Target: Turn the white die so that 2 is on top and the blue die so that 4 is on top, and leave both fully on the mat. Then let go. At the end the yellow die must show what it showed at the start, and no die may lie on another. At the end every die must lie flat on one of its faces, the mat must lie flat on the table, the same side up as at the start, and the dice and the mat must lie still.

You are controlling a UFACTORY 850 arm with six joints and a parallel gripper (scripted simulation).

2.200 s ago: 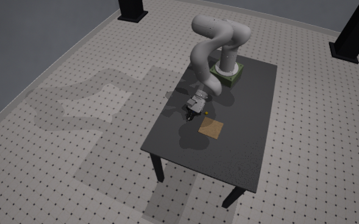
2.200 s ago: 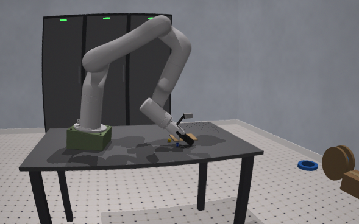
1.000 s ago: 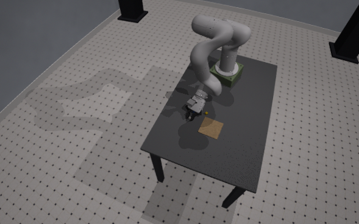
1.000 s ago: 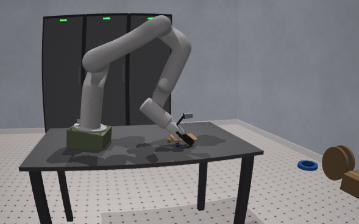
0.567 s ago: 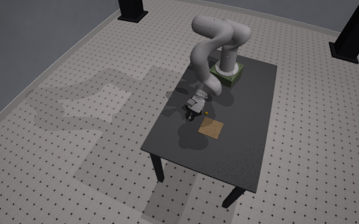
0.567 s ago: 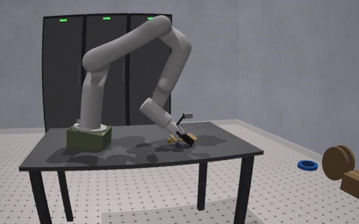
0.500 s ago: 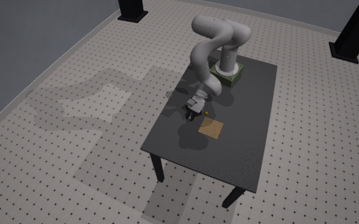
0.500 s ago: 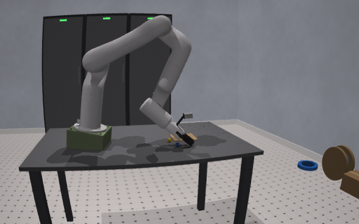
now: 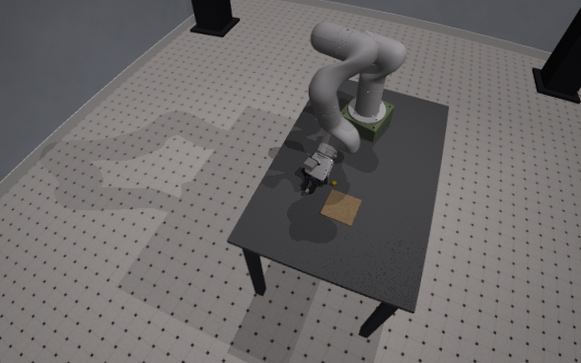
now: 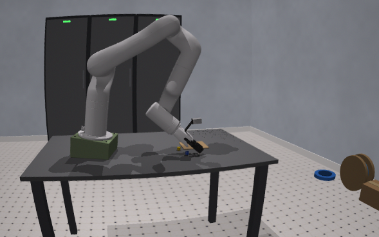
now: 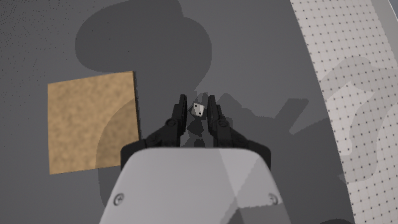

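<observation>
Now: the white die 20 mm below my hand and 10 mm ahead of it. From my hand the other things lie so: blue die (60 mm behind, 20 mm below, 10 mm to the left); then yellow die (100 mm to the left, 80 mm behind, 20 mm below); then tan mat (160 mm to the left, 30 mm below, 30 mm ahead).
</observation>
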